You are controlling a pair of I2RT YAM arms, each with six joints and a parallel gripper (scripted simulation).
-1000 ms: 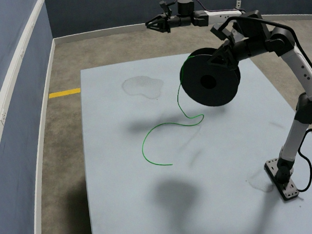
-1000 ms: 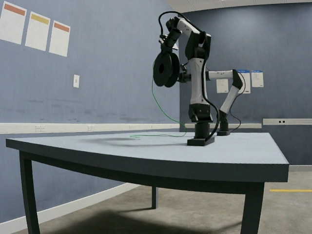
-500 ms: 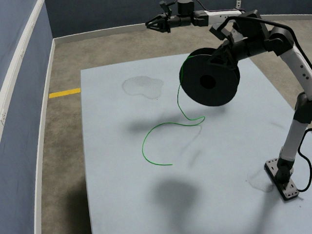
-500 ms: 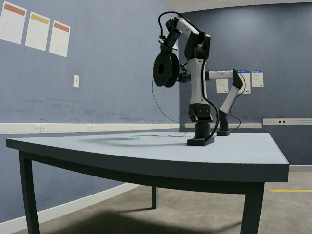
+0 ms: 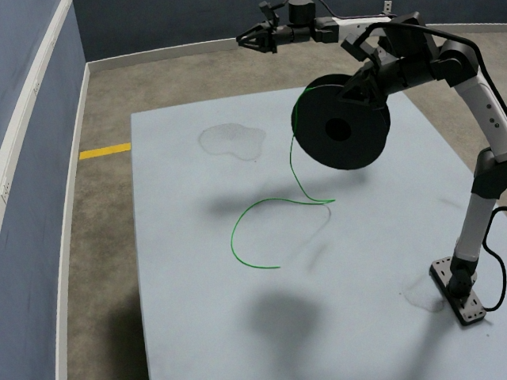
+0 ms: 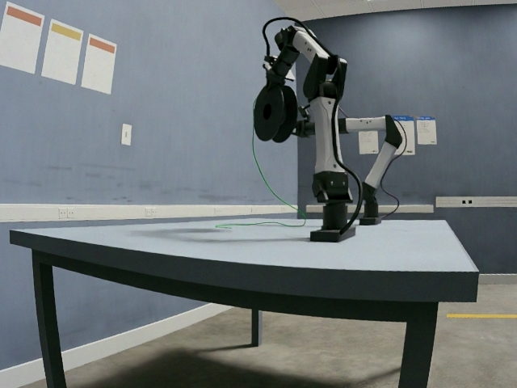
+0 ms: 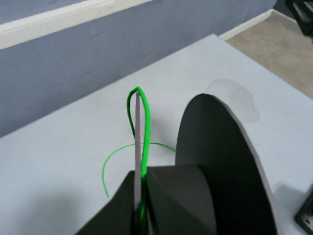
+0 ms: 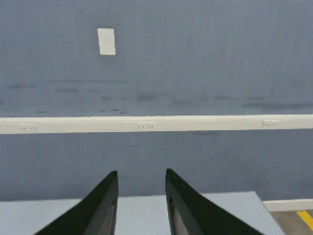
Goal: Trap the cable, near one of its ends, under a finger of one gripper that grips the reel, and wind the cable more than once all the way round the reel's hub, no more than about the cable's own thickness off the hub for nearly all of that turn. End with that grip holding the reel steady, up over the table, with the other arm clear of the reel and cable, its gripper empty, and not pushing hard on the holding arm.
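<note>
My left hand is 80 mm above the black reel, 20 mm to the left of it and 20 mm past it.
</note>
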